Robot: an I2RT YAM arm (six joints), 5 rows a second.
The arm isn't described. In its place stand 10 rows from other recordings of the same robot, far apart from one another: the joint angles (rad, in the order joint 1, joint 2, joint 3, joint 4, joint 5, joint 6), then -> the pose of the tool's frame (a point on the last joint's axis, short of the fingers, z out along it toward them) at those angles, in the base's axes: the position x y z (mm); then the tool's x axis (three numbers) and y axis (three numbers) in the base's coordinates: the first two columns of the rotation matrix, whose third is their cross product.
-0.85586 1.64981 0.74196 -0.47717 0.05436 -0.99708 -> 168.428 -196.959 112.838 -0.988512 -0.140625 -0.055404 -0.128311 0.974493 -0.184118
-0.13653 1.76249 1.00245 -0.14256 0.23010 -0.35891 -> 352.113 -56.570 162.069 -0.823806 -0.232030 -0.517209 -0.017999 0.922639 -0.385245
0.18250 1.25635 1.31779 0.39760 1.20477 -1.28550 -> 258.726 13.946 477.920 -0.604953 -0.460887 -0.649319 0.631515 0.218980 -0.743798
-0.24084 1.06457 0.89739 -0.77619 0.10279 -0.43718 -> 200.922 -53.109 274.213 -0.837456 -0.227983 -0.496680 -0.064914 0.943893 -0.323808
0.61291 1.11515 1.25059 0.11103 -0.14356 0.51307 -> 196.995 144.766 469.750 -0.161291 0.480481 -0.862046 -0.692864 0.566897 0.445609
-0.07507 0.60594 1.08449 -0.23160 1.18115 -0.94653 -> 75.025 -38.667 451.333 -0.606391 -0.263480 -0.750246 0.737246 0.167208 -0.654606
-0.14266 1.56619 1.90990 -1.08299 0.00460 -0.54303 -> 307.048 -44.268 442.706 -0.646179 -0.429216 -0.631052 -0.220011 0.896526 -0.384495
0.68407 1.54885 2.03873 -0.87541 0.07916 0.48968 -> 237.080 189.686 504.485 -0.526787 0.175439 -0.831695 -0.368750 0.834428 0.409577
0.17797 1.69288 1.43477 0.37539 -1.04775 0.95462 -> 383.794 100.370 381.751 -0.696650 0.288890 -0.656674 -0.634449 0.179195 0.751906
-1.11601 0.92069 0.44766 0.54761 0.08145 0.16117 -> 91.761 -194.254 273.601 0.181709 -0.007509 -0.983324 0.913698 0.370939 0.166011
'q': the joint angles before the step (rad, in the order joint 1, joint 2, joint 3, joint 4, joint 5, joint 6). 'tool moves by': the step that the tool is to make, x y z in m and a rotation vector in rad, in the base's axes. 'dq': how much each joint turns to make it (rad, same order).
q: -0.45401, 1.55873, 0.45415, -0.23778, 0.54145, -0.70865
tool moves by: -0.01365, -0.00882, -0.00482, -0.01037, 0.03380, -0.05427
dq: -0.06740, 0.00282, -0.02769, 0.01679, 0.02150, -0.02149
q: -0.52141, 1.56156, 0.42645, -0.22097, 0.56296, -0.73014
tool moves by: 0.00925, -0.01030, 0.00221, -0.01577, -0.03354, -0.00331
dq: -0.02159, 0.02750, 0.03516, 0.03986, -0.00765, -0.02000
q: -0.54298, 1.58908, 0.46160, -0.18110, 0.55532, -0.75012
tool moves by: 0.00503, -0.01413, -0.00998, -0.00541, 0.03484, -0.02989
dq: -0.03986, 0.09514, 0.04151, 0.03686, 0.01992, -0.01832
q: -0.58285, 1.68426, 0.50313, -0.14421, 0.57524, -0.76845
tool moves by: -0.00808, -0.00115, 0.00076, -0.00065, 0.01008, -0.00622
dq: -0.02461, -0.02293, -0.02294, 0.00459, 0.00149, -0.02307
